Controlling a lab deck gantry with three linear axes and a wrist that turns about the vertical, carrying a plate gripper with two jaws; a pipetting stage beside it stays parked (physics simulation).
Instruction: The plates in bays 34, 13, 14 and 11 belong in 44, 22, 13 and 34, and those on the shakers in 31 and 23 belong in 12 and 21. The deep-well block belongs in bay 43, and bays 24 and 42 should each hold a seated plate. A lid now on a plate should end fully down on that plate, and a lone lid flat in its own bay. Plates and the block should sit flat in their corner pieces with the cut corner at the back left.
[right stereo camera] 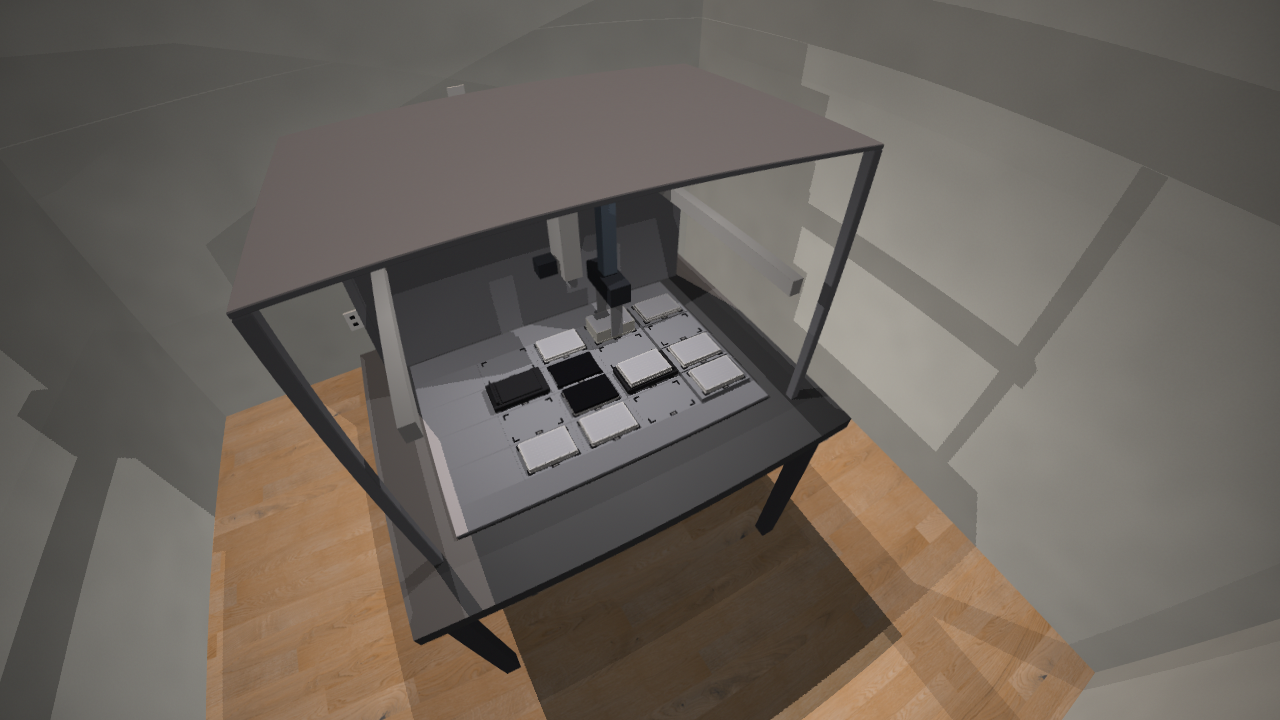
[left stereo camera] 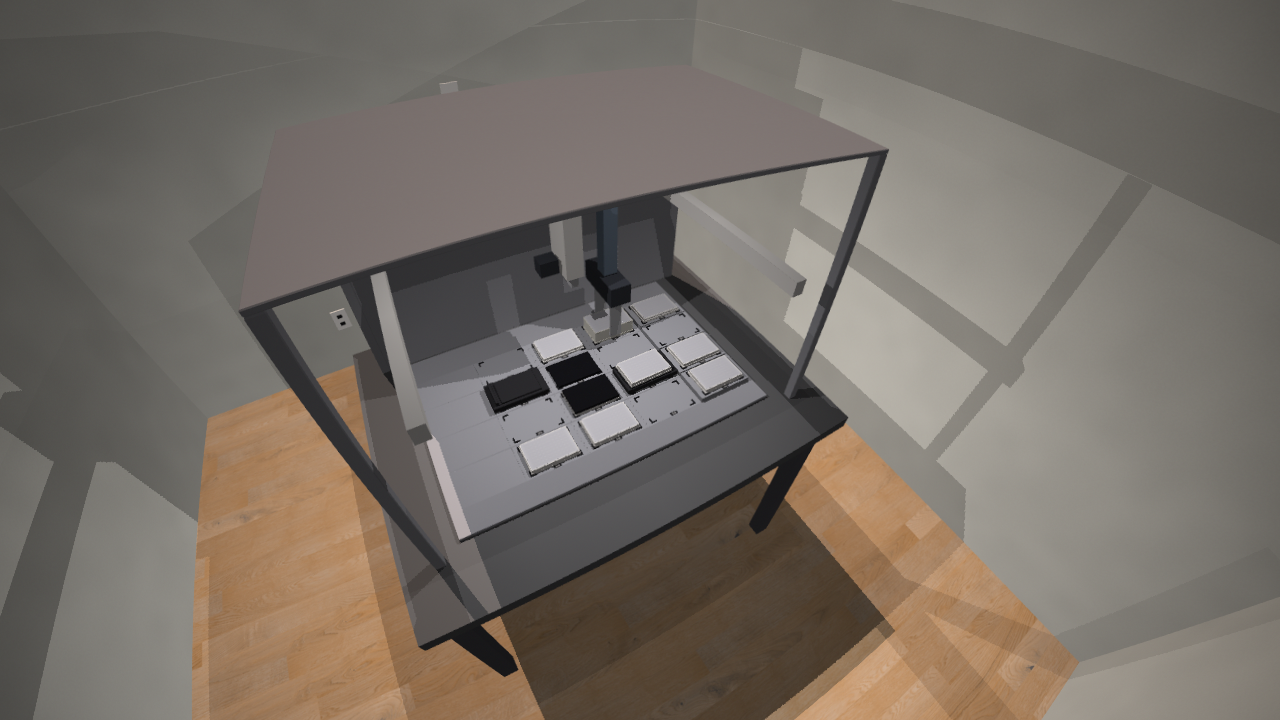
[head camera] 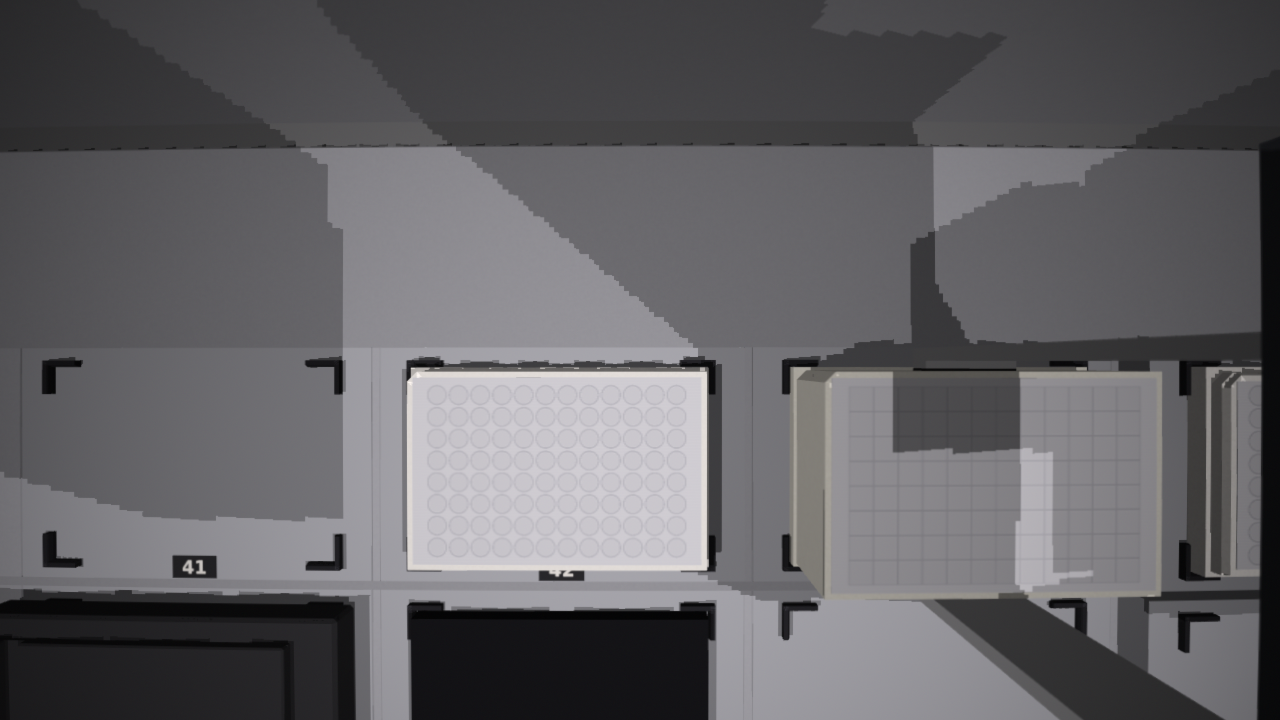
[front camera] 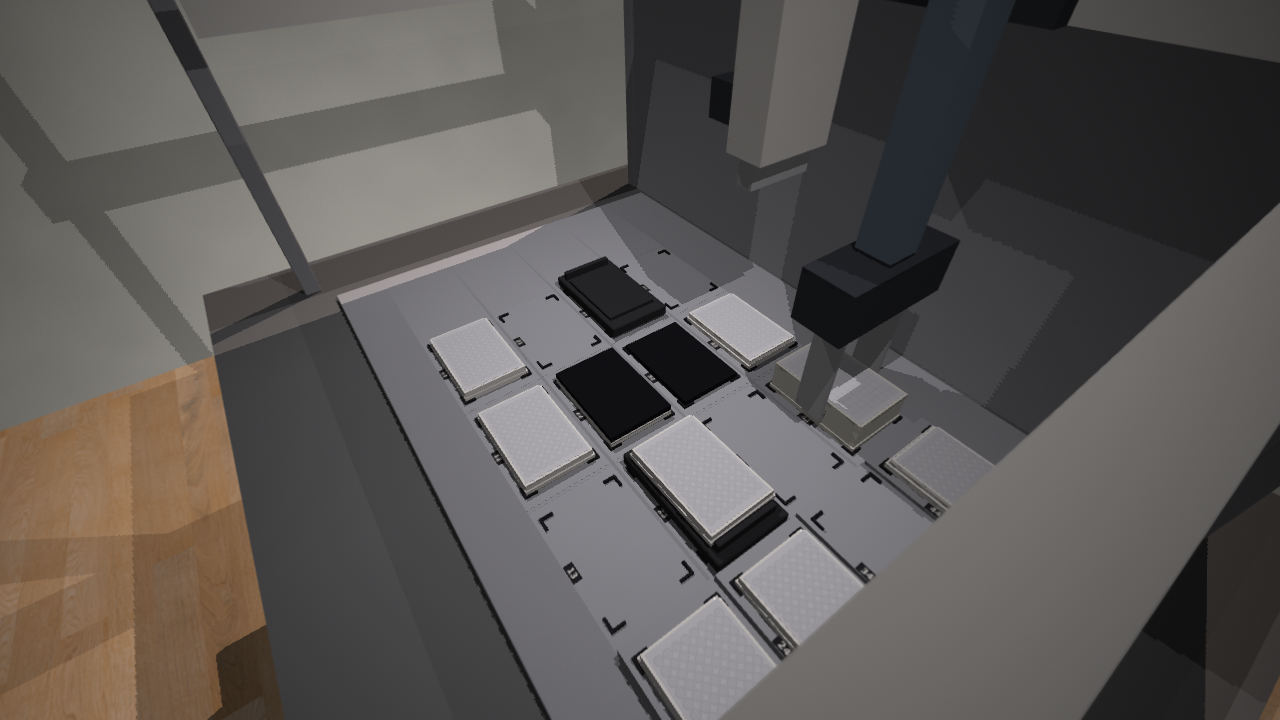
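Where they show: gripper, fingertip midpoint: (right stereo camera: pixel 610 325) (left stereo camera: pixel 607 324) (head camera: pixel 955 471) (front camera: pixel 834 392); robot's base, origin of the base link: (right stereo camera: pixel 529 474) (left stereo camera: pixel 531 475) (front camera: pixel 430 346).
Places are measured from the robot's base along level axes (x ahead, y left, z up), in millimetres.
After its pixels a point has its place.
Observation:
The pale deep-well block (front camera: pixel 875 399) {x 438, y 369, z 42 mm} (head camera: pixel 1109 510) {x 434, y 355, z 42 mm} (left stereo camera: pixel 594 329) {x 335, y 339, z 42 mm} stands flat in bay 43. My gripper (front camera: pixel 841 389) {x 392, y 364, z 16 mm} (left stereo camera: pixel 607 324) {x 392, y 364, z 16 mm} is down over it, shut on the block's long sides; the rear fingertip is hidden. White plates sit in bay 42 (front camera: pixel 741 329) {x 238, y 357, z 14 mm} (head camera: pixel 556 470) {x 228, y 364, z 14 mm}, bay 11 (front camera: pixel 477 356) {x 73, y 41, z 14 mm}, bay 12 (front camera: pixel 535 437) {x 239, y 40, z 14 mm}, bay 14 (front camera: pixel 711 658) {x 529, y 46, z 29 mm}, bay 24 (front camera: pixel 801 577) {x 526, y 153, z 29 mm} and bay 44 (front camera: pixel 939 465) {x 529, y 357, z 29 mm}. A white plate (front camera: pixel 702 479) {x 402, y 145, z 37 mm} sits on the shaker in bay 23 (front camera: pixel 751 541) {x 473, y 146, z 18 mm}. The black shaker in bay 31 (front camera: pixel 611 291) {x 69, y 255, z 24 mm} is bare. Lid fit and cut corners are too small to judge.
Black-topped items stand in bay 22 (front camera: pixel 613 394) {x 237, y 147, z 17 mm} and bay 32 (front camera: pixel 680 362) {x 234, y 253, z 8 mm} (head camera: pixel 559 667) {x 228, y 279, z 8 mm}. The parked pipetting stage (front camera: pixel 780 80) hangs behind and left of the gripper. A pale beam covers the front view's lower right. Black corner pieces mark the bays.

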